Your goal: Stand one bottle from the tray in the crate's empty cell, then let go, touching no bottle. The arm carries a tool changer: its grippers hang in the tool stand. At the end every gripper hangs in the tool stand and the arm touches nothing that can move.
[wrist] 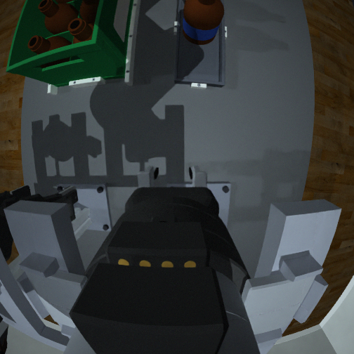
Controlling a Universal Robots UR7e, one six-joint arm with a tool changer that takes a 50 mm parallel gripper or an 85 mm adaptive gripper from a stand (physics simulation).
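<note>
My gripper (173, 174) is mounted on the arm; its two light fingertips stand apart with no object between them, over the grey table, near the tool stand (300, 235). A brown bottle with a blue label (201, 29) stands upright in the dark grey tray (210, 67) at the top of the view; its top is cut off. The green crate (109, 57) at the upper left holds several brown bottles (60, 20) (39, 44) (77, 29). The crate's far part is cut off, and its empty cell cannot be made out. The gripper is apart from crate, tray and bottles.
Light grey stand parts rise on both sides of the gripper body, with base plates (224, 205) on the table. A dark second gripper (15, 212) shows partly at the left edge, by the stand. White brackets (198, 85) sit at the tray's and crate's edges. Wooden floor lies beyond the table.
</note>
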